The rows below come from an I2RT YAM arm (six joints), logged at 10 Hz.
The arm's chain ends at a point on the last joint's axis. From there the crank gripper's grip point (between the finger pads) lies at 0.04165 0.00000 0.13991 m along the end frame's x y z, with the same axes.
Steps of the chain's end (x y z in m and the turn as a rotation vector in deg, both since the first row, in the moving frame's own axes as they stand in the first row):
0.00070, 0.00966, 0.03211, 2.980, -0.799, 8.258
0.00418, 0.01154, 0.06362, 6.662, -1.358, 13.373
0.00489, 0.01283, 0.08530, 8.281, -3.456, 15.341
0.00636, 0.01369, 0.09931, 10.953, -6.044, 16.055
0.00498, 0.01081, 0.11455, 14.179, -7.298, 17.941
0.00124, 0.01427, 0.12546, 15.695, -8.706, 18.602
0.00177, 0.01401, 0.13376, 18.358, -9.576, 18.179
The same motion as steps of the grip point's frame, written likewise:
-0.00116, 0.00824, 0.03264, 2.980, -0.799, 8.258
0.00165, 0.00463, 0.06418, 6.662, -1.358, 13.373
-0.00229, 0.00260, 0.08687, 8.281, -3.456, 15.341
-0.00623, -0.00353, 0.10142, 10.953, -6.044, 16.055
-0.00933, -0.01354, 0.11595, 14.179, -7.298, 17.941
-0.01582, -0.01395, 0.12665, 15.695, -8.706, 18.602
-0.01637, -0.02113, 0.13357, 18.358, -9.576, 18.179

